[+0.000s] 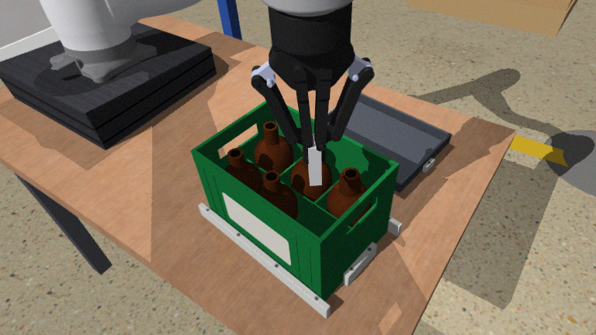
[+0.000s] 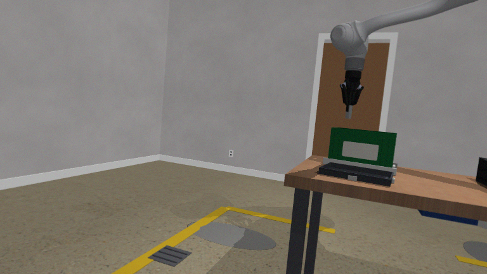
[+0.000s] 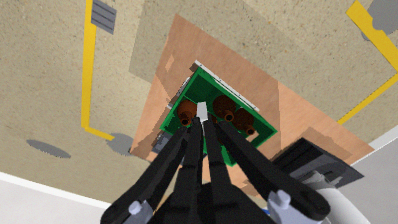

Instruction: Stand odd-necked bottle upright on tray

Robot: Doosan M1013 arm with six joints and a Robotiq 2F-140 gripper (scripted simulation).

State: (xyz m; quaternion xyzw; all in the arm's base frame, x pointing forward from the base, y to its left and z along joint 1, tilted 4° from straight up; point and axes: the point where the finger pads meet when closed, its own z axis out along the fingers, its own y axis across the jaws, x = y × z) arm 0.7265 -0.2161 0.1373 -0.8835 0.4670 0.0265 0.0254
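Now: the crate 8 cm behind my hand, 6 cm to the left of it and 17 cm below it. The rest, counted from my hand: grey tray 4 cm behind, 34 cm to the left, 25 cm below.
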